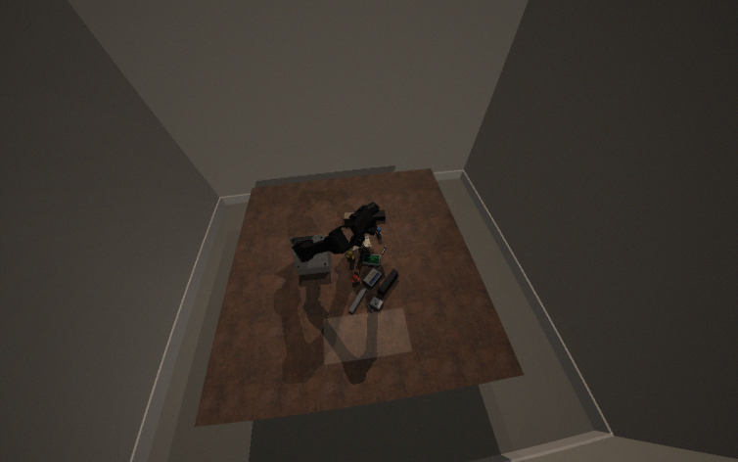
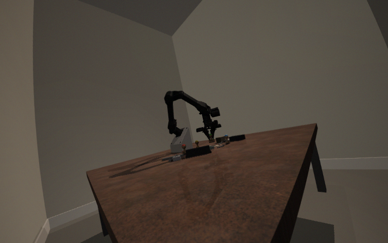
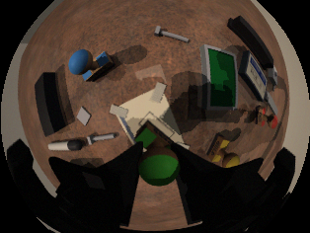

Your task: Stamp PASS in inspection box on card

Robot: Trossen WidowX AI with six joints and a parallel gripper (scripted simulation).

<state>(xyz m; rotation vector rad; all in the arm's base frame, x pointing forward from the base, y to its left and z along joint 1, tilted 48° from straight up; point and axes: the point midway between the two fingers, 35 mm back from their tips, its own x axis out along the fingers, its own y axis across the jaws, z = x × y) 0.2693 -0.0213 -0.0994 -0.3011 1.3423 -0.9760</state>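
Right now my gripper tip is 5 cm above the cream card and 1 cm to the right of it. From my gripper tip the other things lie so: blue-knobbed stamp (11 cm ahead, 4 cm to the left, 3 cm below); then yellow-knobbed stamp (8 cm to the right, 7 cm behind, 3 cm below); then green-knobbed stamp (right at my gripper tip).
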